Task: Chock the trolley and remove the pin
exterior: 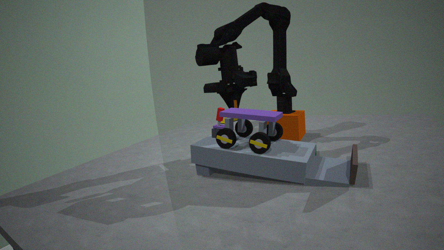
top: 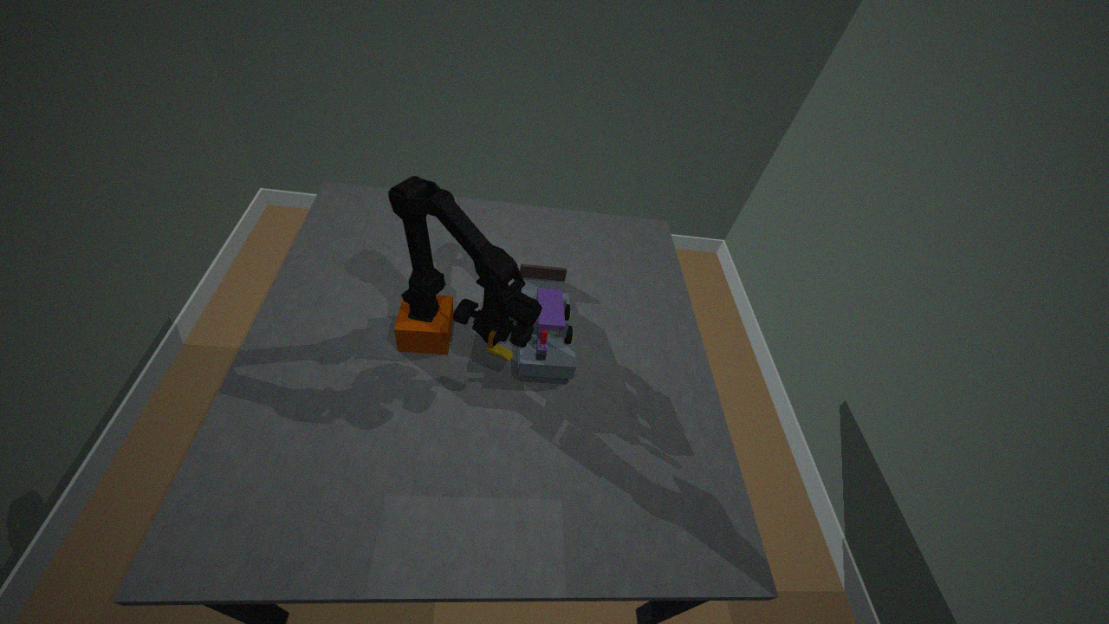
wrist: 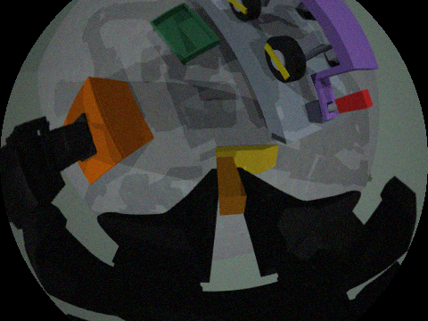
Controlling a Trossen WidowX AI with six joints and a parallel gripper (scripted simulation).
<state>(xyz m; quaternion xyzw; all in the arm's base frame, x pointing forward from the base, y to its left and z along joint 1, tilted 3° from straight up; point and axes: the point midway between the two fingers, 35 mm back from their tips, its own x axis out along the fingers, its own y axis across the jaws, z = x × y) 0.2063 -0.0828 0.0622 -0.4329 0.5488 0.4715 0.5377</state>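
Now: the trolley 130 mm ahead of my gripper tip, 140 mm to the left of it and 20 mm below it. From my gripper tip the other things lie so: red-headed stop pin (130 mm ahead, 40 mm to the left, 10 mm below); grey ramp (130 mm ahead, 150 mm to the left, 90 mm below); yellow chock (20 mm ahead, 10 mm below).
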